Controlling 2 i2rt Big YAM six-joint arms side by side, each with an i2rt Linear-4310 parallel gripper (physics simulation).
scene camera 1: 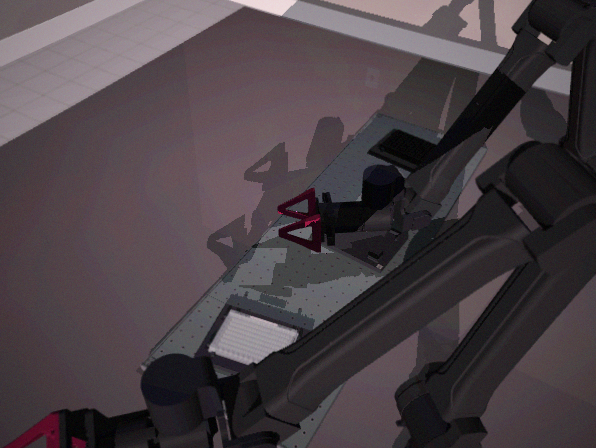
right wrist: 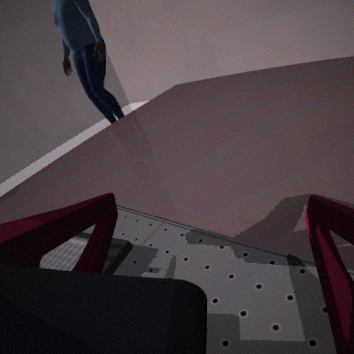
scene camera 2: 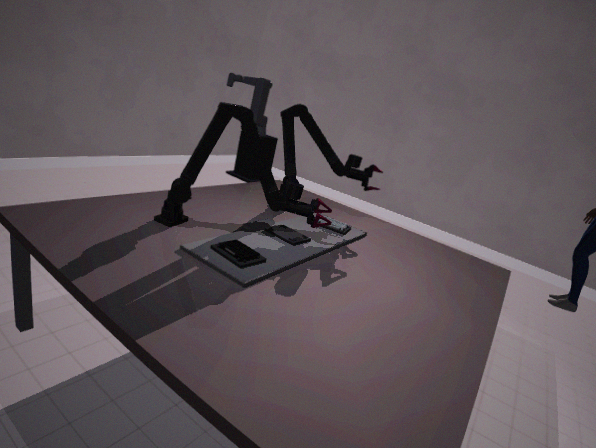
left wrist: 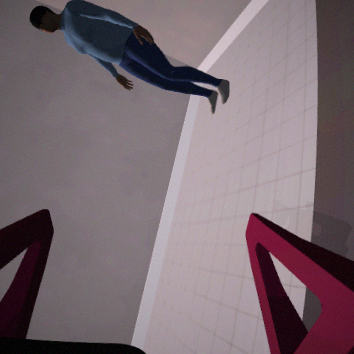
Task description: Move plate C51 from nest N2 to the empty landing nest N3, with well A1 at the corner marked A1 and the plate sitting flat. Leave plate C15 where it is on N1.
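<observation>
A pale, many-welled plate [scene camera 1: 252, 337] [scene camera 2: 340, 227] [right wrist: 61, 256] sits in a dark nest at one end of the perforated board. A black plate [scene camera 1: 406, 146] [scene camera 2: 238, 252] sits in a nest at the other end. A dark nest [scene camera 1: 361, 246] [scene camera 2: 289, 234] between them shows no plate; the arm partly covers it in scene camera 1. The labels and the A1 marks are not legible. My right gripper [scene camera 1: 278, 220] [scene camera 2: 331, 217] [right wrist: 208, 205] is open and empty above the board, between the pale plate and the middle nest. My left gripper [scene camera 2: 381, 180] [left wrist: 150, 222] is open and empty, raised away from the plates.
The grey perforated board [scene camera 1: 187, 320] [scene camera 2: 280, 263] [right wrist: 230, 292] lies on a large brown table [scene camera 1: 115, 210] [scene camera 2: 390, 325] [right wrist: 240, 135]. A dark stand [scene camera 2: 256, 152] rises between the arms. A person [left wrist: 100, 35] [right wrist: 82, 45] [scene camera 2: 584, 260] stands beyond the table. Arm shadows cross the board.
</observation>
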